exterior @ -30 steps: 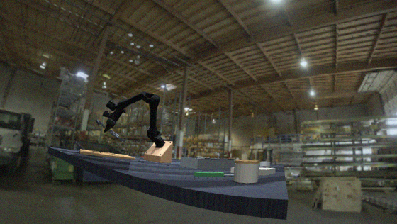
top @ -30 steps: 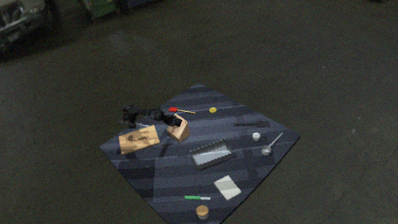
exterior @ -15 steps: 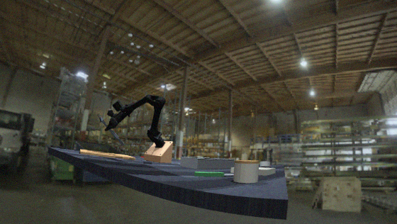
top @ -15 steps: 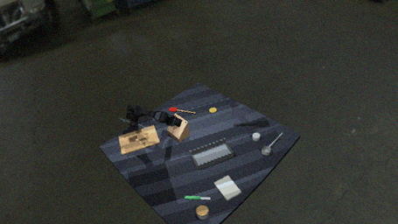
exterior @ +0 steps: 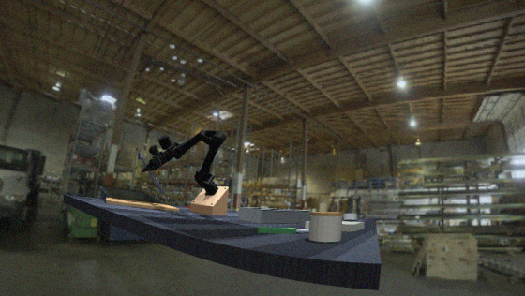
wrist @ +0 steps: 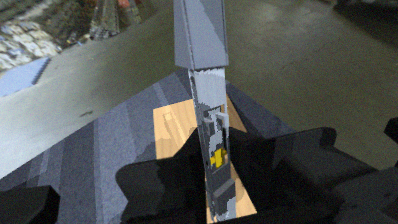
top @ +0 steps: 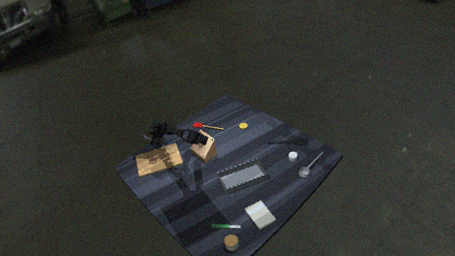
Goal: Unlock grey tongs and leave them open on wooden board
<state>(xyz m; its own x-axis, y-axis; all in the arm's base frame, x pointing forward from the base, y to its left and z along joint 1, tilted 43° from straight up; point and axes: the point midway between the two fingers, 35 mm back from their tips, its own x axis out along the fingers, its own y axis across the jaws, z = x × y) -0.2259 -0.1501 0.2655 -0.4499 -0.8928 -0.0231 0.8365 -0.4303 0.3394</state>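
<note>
The yellow lock piece is 30 mm to the left of my gripper tip, 20 mm ahead of it and 20 mm above it. Round my gripper tip: roasting tin 640 mm ahead, 270 mm to the left, 150 mm below; red-handled tool 510 mm to the left, 170 mm below, 30 mm ahead; wooden board 170 mm below, 10 mm ahead.
</note>
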